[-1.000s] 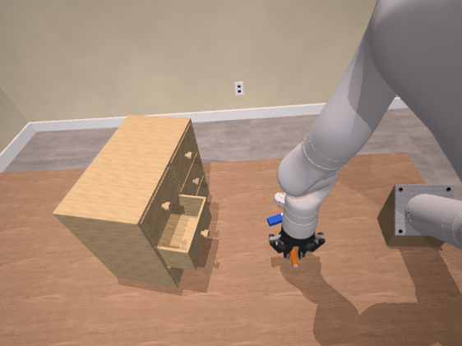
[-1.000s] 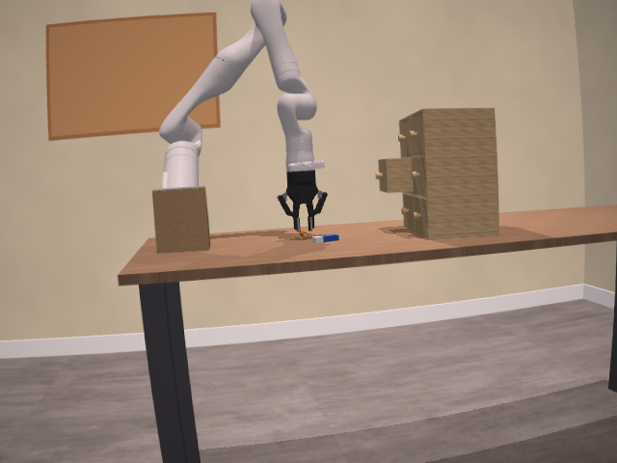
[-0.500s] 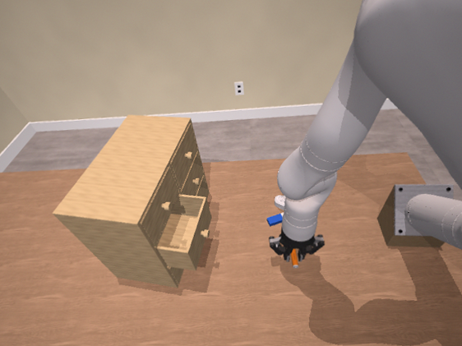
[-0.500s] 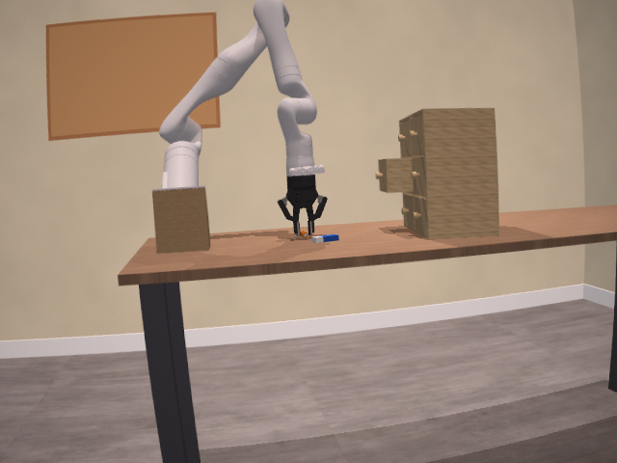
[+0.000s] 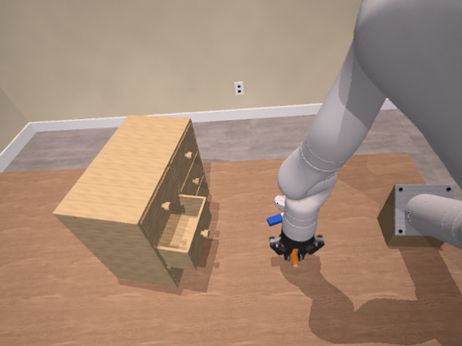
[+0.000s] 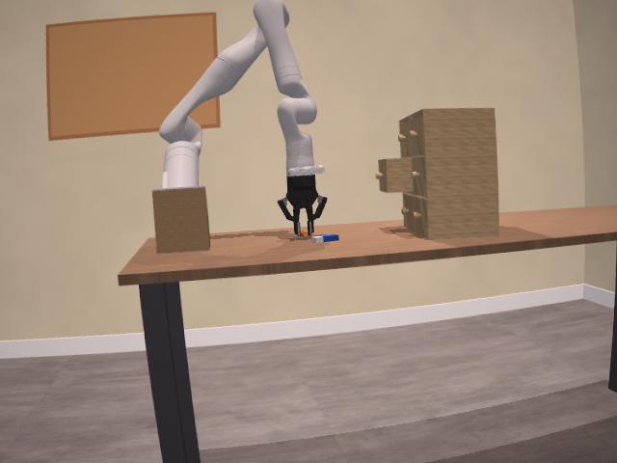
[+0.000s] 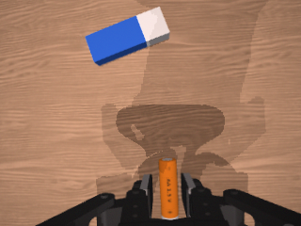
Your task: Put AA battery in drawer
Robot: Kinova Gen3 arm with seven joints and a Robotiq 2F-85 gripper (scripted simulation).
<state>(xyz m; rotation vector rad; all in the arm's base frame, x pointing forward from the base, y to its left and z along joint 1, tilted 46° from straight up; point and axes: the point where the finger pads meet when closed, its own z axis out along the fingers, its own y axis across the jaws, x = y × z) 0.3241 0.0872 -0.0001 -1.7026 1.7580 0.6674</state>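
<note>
Now: the orange AA battery 1 cm below my hand. Also, from my hand: eraser: 13 cm to the right, 2 cm ahead, 1 cm below.
</note>
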